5 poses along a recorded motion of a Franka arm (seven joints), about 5 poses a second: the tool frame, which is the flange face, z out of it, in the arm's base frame.
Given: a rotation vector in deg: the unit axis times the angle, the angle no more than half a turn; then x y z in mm.
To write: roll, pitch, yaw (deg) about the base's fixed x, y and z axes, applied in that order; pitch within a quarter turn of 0, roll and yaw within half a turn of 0; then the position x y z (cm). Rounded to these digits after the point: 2 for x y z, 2 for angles.
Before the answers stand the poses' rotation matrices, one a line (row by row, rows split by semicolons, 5 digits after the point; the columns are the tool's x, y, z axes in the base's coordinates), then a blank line. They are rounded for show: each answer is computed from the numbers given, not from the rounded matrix.
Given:
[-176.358 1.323 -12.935 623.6 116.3 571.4]
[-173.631 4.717 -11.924 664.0 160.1 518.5]
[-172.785 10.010 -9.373 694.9 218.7 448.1]
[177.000 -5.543 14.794 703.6 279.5 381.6]
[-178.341 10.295 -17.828 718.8 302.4 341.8]
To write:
0.98920 -0.01087 0.14620; -0.01895 -0.99836 0.05394; 0.14537 -0.05613 -0.98778
0.98918 -0.04686 0.13903; -0.06093 -0.99325 0.09875; 0.13346 -0.10615 -0.98535
0.98752 -0.10847 0.11416; -0.12103 -0.98658 0.10959; 0.10074 -0.12204 -0.98740
0.98420 -0.06545 0.16453; -0.05878 -0.99725 -0.04510; 0.16703 0.03472 -0.98534
0.97370 -0.11311 0.19777; -0.11476 -0.99339 -0.00316; 0.19682 -0.01962 -0.98024

[-176.75 -8.36 -1.10 62.36 11.63 57.14]
[-173.85 -7.67 -3.52 66.40 16.01 51.85]
[-172.95 -5.78 -6.99 69.49 21.87 44.81]
[177.98 -9.61 -3.42 70.36 27.95 38.16]
[-178.85 -11.35 -6.72 71.88 30.24 34.18]

